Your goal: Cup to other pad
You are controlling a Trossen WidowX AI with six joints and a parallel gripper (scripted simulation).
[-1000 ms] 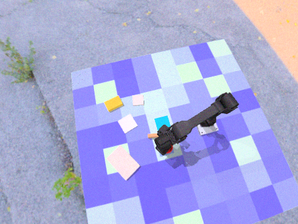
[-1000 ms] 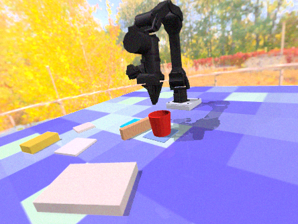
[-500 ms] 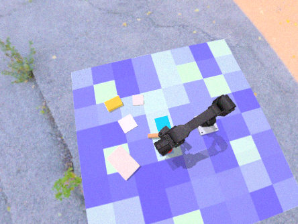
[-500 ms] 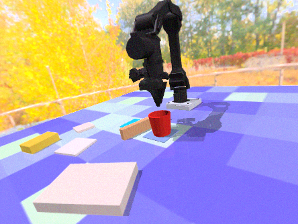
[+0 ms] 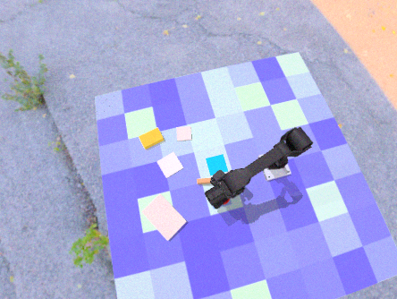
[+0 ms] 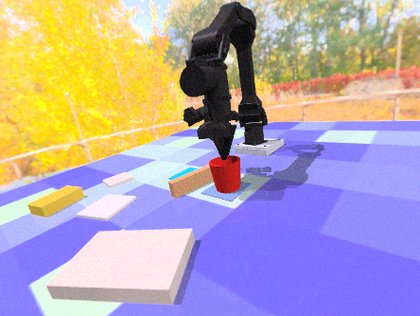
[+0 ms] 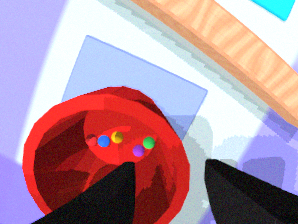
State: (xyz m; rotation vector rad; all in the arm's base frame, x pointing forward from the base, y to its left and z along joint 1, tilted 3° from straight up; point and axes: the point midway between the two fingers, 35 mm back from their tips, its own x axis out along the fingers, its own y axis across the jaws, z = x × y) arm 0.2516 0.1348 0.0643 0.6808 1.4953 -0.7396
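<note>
Now: the pale blue pad 2 cm ahead of my gripper tip, 2 cm to the left of it and 8 cm below it. From my gripper tip the other things lie so: yellow block (36 cm ahead, 30 cm to the right, 6 cm below); then cyan pad (3 cm ahead, 15 cm to the right, 8 cm below); then wooden bar (3 cm ahead, 6 cm to the right, 6 cm below).
</note>
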